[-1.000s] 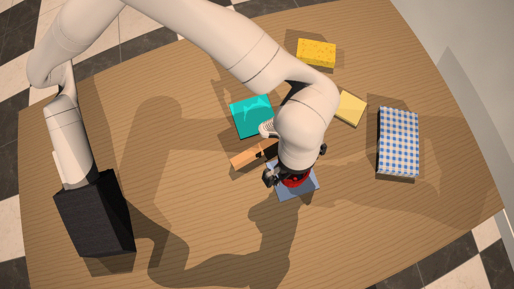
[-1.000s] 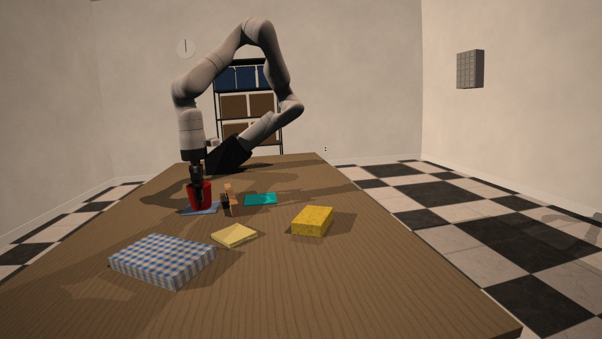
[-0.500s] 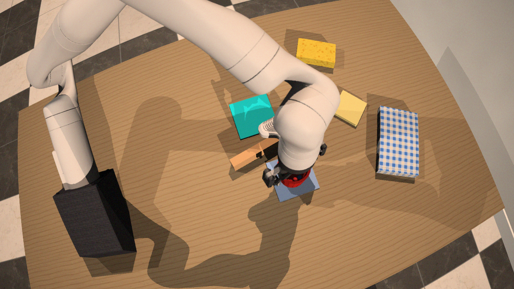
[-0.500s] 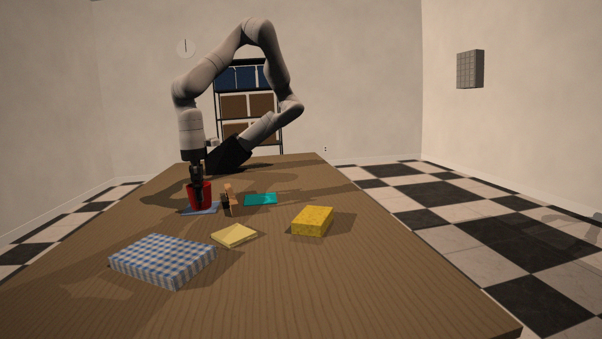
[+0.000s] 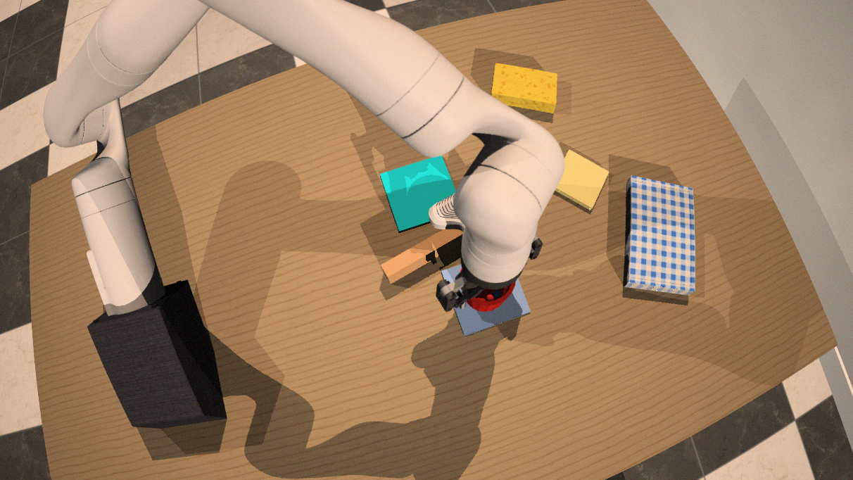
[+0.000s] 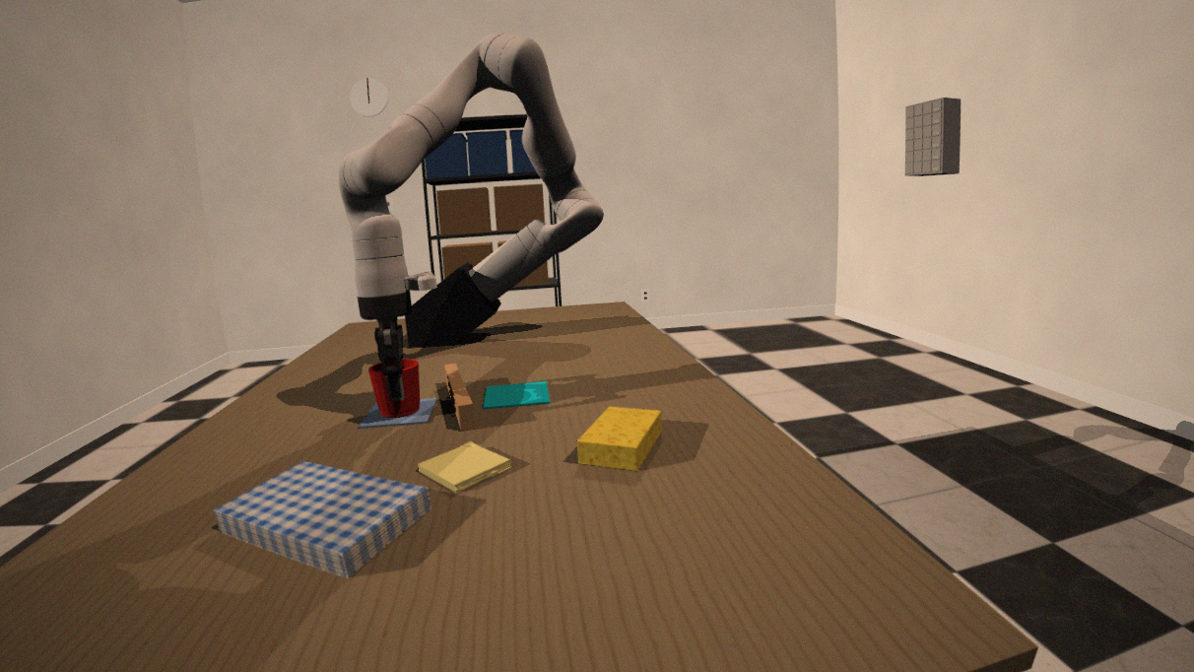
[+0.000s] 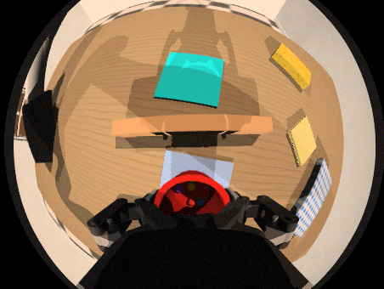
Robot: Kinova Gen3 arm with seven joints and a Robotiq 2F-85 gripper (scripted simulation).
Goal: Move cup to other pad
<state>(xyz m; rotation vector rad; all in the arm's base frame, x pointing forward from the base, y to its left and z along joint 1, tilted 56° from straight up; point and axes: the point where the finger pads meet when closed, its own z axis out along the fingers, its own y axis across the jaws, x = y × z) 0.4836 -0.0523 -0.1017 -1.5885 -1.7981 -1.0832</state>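
My hand is 2 cm above the red cup. Round my hand: rail: 9 cm to the left, 3 cm below, 1 cm behind.
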